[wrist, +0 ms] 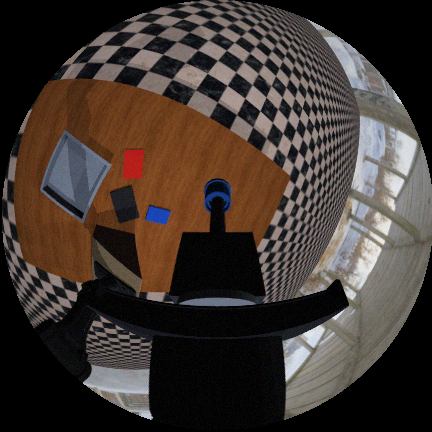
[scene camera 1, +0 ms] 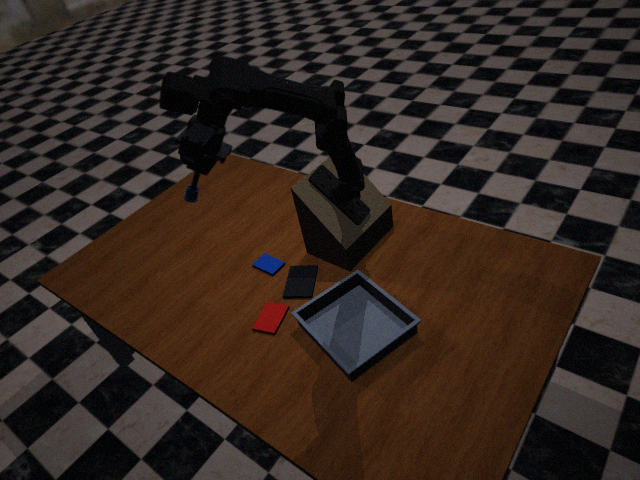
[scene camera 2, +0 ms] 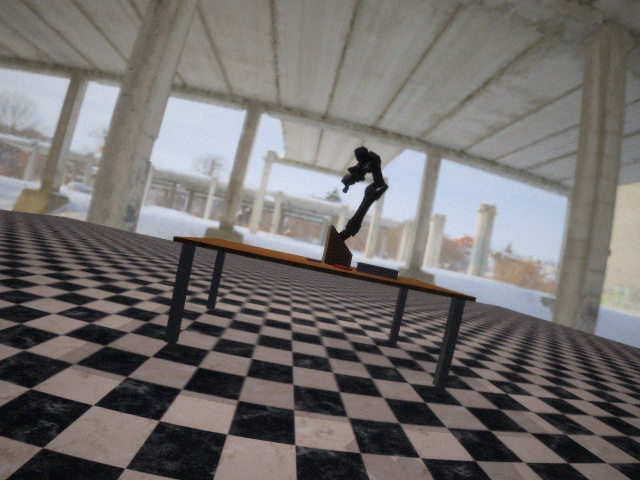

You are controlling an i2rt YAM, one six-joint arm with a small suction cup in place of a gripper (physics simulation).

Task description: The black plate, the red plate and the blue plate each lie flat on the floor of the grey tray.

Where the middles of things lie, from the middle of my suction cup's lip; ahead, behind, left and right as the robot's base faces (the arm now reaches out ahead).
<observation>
Right now my suction cup is 420 mm above the black plate (scene camera 1: 300, 283), 180 mm past it and 80 mm to the right of it. From my suction cup the other things lie so: red plate (scene camera 1: 273, 314) 420 mm below, 80 mm to the left, 30 mm behind; then grey tray (wrist: 74, 172) 400 mm below, 310 mm to the left, 110 mm behind.
</observation>
